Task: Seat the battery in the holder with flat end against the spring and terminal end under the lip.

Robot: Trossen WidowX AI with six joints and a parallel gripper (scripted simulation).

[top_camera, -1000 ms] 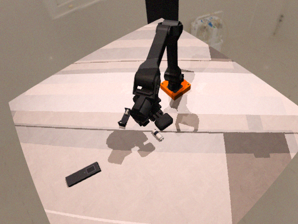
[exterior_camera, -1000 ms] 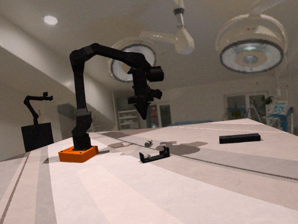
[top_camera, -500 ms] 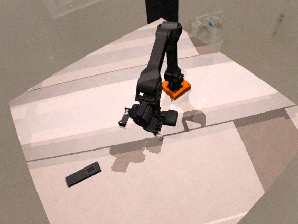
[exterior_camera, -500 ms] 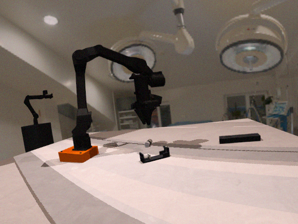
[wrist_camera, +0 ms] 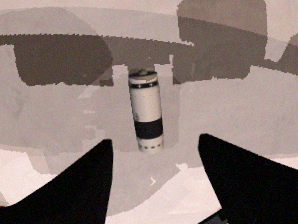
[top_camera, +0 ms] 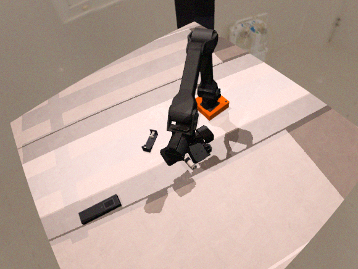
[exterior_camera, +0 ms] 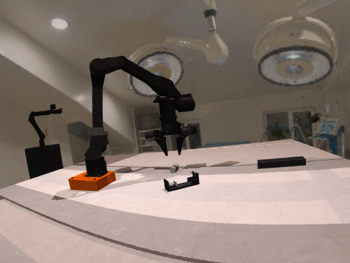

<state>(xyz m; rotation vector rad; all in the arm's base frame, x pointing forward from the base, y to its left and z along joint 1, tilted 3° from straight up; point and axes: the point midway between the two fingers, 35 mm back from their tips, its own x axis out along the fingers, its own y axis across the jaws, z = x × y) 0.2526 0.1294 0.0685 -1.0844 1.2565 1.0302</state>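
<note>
Right now the battery is 50 mm below my gripper tip. From my gripper tip the other things lie so: black remote: 370 mm ahead, 100 mm to the right, 40 mm below.
</note>
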